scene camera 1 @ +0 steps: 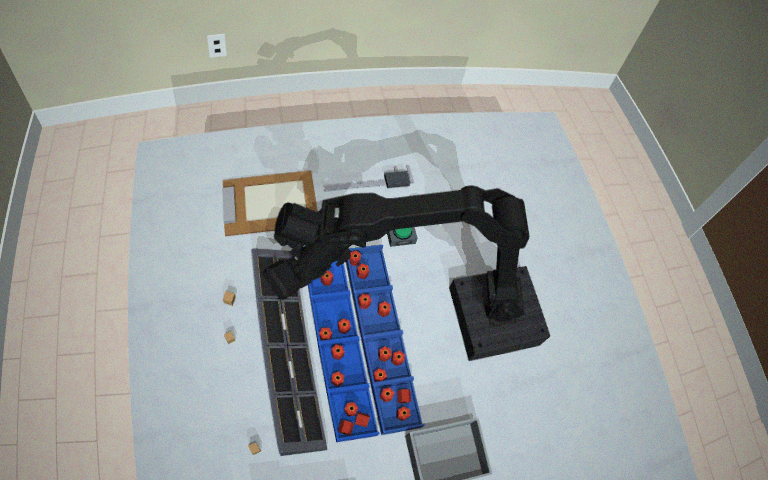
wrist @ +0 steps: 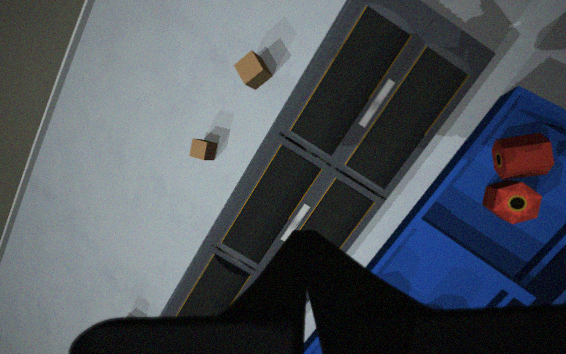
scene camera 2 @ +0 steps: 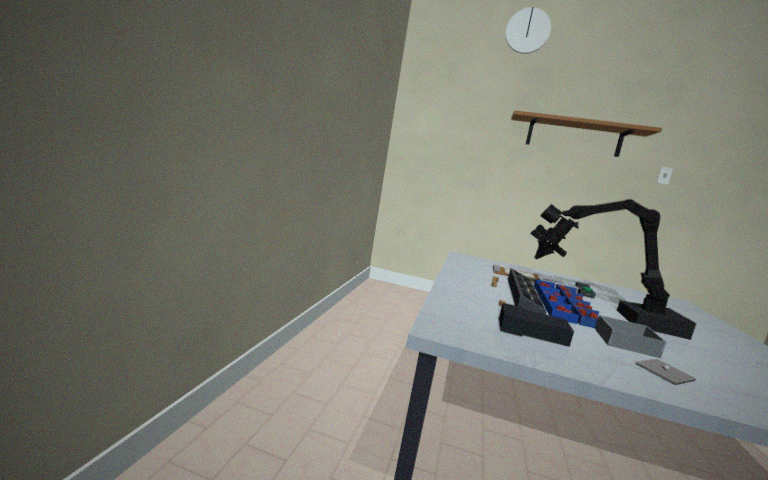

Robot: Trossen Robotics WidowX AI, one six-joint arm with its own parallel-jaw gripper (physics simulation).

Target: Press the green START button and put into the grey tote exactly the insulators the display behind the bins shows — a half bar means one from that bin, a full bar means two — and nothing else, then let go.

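Note:
My gripper [scene camera 1: 274,282] [scene camera 2: 542,252] [wrist: 303,241] is shut and empty. It hangs high above the far end of the dark grey display [scene camera 1: 258,333] [scene camera 2: 523,290] [wrist: 331,164], next to the first blue bin. All the display's panels look dark. Two rows of blue bins [scene camera 1: 354,367] [scene camera 2: 565,305] [wrist: 422,260] hold several red insulators [scene camera 1: 364,300]. The green START button [scene camera 1: 403,232] [scene camera 2: 587,288] sits beyond the bins, partly under my arm. The grey tote [scene camera 1: 412,452] [scene camera 2: 613,330] stands at the near end of the bins and looks empty.
A wooden-framed board [scene camera 1: 239,224] lies beyond the display. Three small tan cubes [scene camera 1: 229,297] [scene camera 1: 230,336] [scene camera 1: 254,448] lie left of the display; two show in the wrist view [wrist: 253,69] [wrist: 203,149]. The arm's base [scene camera 1: 520,333] stands right. A black block [scene camera 2: 534,324] lies near the table's front edge.

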